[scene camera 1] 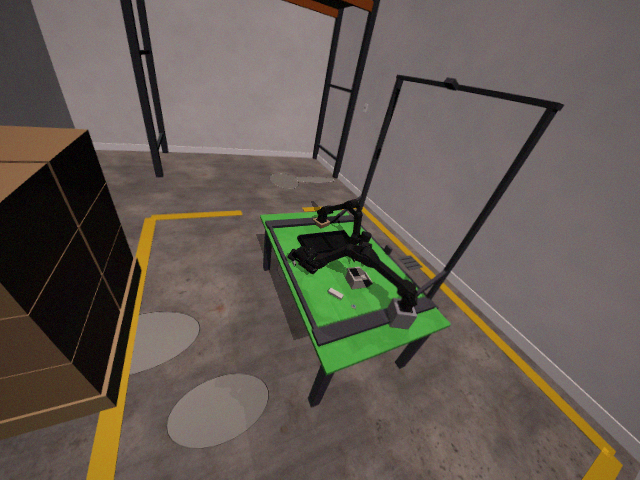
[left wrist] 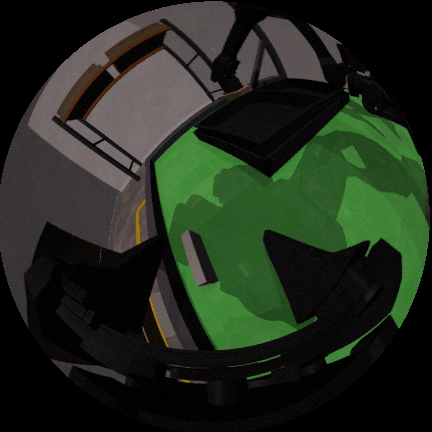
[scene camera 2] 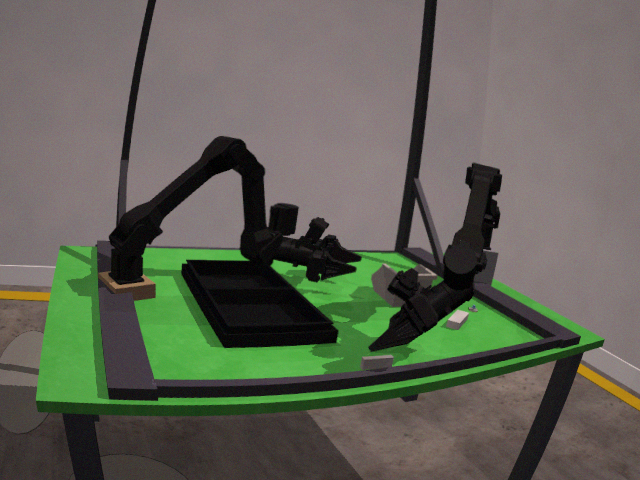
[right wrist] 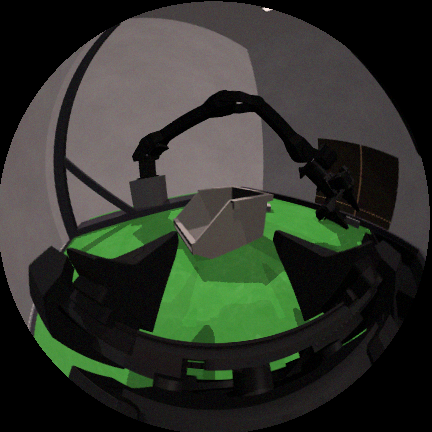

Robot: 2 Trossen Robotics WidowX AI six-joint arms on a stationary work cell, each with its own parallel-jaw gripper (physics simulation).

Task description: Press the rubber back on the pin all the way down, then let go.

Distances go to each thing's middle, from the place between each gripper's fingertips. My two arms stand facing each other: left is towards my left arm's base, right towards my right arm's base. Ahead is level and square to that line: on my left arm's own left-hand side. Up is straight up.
Right now the black tray [scene camera 2: 247,305] is 270 mm behind my left hand, 130 mm to the right of it and 10 mm below it. Round my left hand: grey open box [scene camera 2: 381,279] 280 mm behind, 240 mm to the left, 10 mm above.
The grey open box lies 6 cm ahead of my right hand, 8 cm to the left of it and 3 cm below it. From my right hand the other things lie so: black tray (8 cm ahead, 29 cm to the right, 4 cm below).
